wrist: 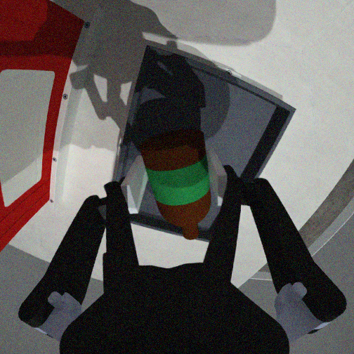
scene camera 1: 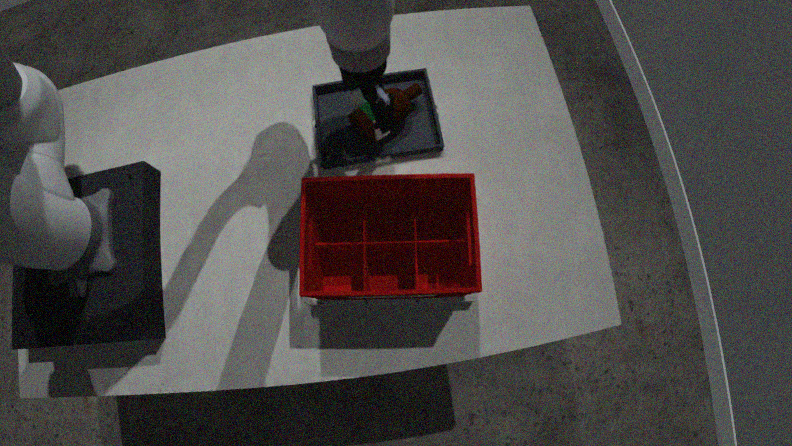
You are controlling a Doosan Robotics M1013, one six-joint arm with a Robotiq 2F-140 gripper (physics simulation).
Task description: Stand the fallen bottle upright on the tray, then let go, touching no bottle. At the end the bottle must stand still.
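Places are measured from the arm's base along level axes (x ahead, y left, z up), in millimetres.
Pixels of known places: gripper, fingertip midpoint: [scene camera 1: 371, 120]; arm's base at its link origin: [scene camera 1: 81, 237].
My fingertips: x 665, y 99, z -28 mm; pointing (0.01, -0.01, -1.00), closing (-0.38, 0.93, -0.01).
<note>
Ahead of a thing's pixels: the offset from my fingertips to its top centre. "spot": to the spot under its first point. Level surfaces: height alone.
The brown bottle with a green band @[spot: dy +13, dx +69, dz +29 mm] [scene camera 1: 403, 101] [wrist: 180, 185] lies on its side over the grey tray @[spot: dy -29, dx +86, dz -37 mm] [scene camera 1: 415, 132] [wrist: 242, 125]. In the scene view its neck points to the upper right, and the gripper hides its middle. In the wrist view its neck points down towards the gripper's body and its base points up the picture. My gripper [scene camera 1: 381, 114] [wrist: 175, 162] is shut on the bottle, with one pale fingertip pad at each side of its body. Whether the bottle touches the tray floor is hard to tell.
A red divided crate @[dy -259, dx -21, dz +133 mm] [scene camera 1: 387, 177] [wrist: 61, 100] stands close beside the tray, on the near side in the scene view. A dark block [scene camera 1: 145, 221] under the arm's base stands at the left. Both stand on the pale table top @[dz -42 mm] [scene camera 1: 532, 221].
</note>
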